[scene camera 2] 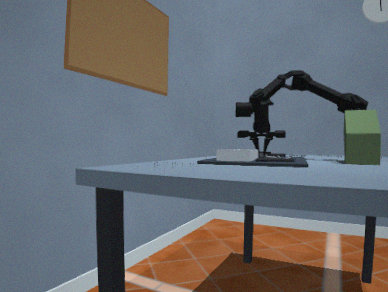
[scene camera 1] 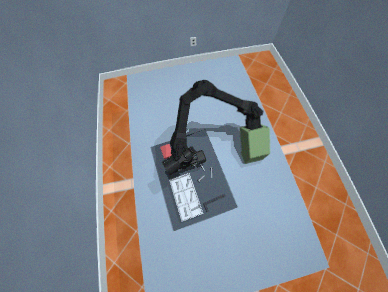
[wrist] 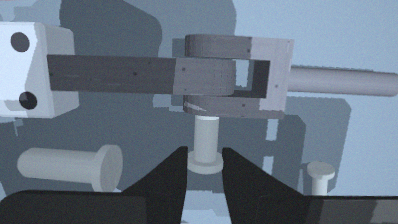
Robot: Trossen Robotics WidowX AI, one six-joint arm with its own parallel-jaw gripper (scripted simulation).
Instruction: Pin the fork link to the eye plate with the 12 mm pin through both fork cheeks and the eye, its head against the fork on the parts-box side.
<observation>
I see my gripper [wrist: 204,154], a pin [wrist: 102,169], a pin [wrist: 205,159], an eye plate [wrist: 79,73] and a mat [scene camera 1: 214,184].
The mat is seen too in the wrist view [wrist: 348,42].
</observation>
